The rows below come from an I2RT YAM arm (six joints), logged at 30 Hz.
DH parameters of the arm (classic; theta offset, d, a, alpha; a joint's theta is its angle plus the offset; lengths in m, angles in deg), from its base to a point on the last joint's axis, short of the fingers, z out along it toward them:
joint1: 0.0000 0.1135 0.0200 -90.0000
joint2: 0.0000 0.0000 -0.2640 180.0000
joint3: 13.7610 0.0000 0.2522 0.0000
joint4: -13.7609 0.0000 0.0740 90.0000
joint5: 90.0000 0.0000 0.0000 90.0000
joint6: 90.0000 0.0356 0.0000 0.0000
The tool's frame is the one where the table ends.
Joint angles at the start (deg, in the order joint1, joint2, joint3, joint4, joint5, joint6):
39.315, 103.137, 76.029, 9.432, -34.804, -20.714
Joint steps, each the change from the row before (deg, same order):
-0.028, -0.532, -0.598, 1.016, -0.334, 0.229
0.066, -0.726, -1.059, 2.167, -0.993, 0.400
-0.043, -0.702, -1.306, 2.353, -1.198, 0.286
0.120, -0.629, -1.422, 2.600, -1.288, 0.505
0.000, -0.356, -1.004, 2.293, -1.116, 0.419
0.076, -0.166, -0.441, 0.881, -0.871, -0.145
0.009, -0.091, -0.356, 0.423, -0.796, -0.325
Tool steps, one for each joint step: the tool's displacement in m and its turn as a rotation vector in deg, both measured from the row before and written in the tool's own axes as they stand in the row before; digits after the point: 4 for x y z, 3 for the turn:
-0.0016, 0.0009, -0.0021, -0.012, -0.841, -0.309
-0.0025, 0.0022, -0.0025, -0.478, -1.755, -0.683
-0.0011, 0.0022, -0.0028, -0.607, -1.718, -0.752
-0.0008, 0.0033, -0.0019, -0.853, -1.798, -0.627
-0.0007, 0.0018, -0.0015, -0.638, -1.570, -0.620
-0.0004, 0.0015, -0.0004, -0.747, -0.738, -0.545
0.0005, 0.0011, -0.0004, -0.721, -0.376, -0.430

